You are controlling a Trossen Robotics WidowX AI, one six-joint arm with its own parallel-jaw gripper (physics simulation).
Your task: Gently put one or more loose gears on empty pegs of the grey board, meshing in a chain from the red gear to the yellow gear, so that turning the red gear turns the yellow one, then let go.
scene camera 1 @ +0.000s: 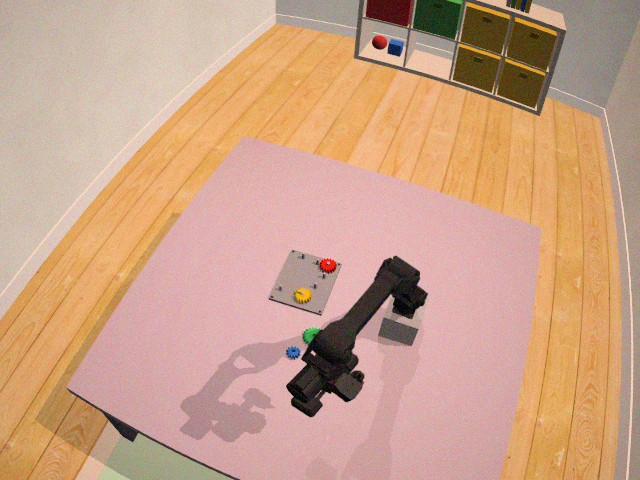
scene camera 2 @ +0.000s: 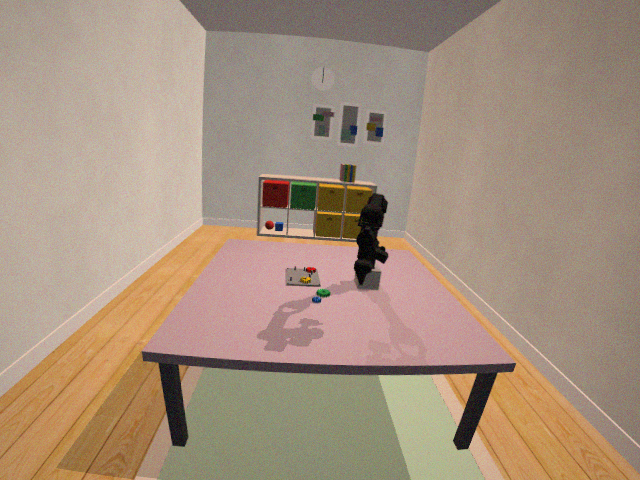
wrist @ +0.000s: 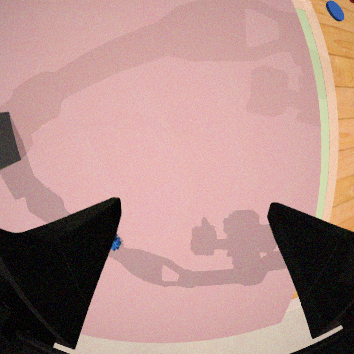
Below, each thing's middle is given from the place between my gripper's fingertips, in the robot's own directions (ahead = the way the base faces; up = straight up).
The grey board [scene camera 1: 297,273] is 440 mm to the right of my hand, 230 mm ahead of it and 190 mm below it.
